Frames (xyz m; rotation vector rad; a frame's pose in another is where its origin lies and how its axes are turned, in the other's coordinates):
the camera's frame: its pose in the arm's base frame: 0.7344 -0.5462 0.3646 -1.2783 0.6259 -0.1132
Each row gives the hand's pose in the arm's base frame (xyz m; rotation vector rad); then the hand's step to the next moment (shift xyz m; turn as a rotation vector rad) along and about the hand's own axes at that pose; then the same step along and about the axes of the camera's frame.
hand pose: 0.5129 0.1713 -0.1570 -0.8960 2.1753 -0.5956
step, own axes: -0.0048 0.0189 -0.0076 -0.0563 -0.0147 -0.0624
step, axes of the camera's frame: -0.0145 0.0126 0.0084 -0.0541 -0.0521 0.0405
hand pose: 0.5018 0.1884 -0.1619 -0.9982 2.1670 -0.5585
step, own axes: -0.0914 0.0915 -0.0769 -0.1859 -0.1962 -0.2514
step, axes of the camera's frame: -0.1159 0.0268 0.0921 -0.1552 -0.3204 0.0976
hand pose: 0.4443 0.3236 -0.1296 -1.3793 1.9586 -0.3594
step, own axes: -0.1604 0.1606 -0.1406 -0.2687 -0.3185 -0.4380
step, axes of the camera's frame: -0.2516 0.0410 0.0795 -0.2626 -0.5319 0.1168
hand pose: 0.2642 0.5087 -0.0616 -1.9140 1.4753 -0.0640
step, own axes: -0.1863 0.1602 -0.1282 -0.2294 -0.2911 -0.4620
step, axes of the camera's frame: -0.2727 0.0211 -0.0446 -0.2544 -0.5310 0.0638
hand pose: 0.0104 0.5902 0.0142 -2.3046 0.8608 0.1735
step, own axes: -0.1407 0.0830 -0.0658 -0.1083 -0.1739 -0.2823
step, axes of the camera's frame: -0.1535 -0.0093 -0.0858 -0.1242 -0.3244 0.0315
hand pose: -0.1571 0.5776 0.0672 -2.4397 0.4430 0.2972
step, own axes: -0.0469 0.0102 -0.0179 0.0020 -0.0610 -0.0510
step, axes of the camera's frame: -0.0429 -0.0118 -0.0253 -0.0071 -0.0701 0.0369
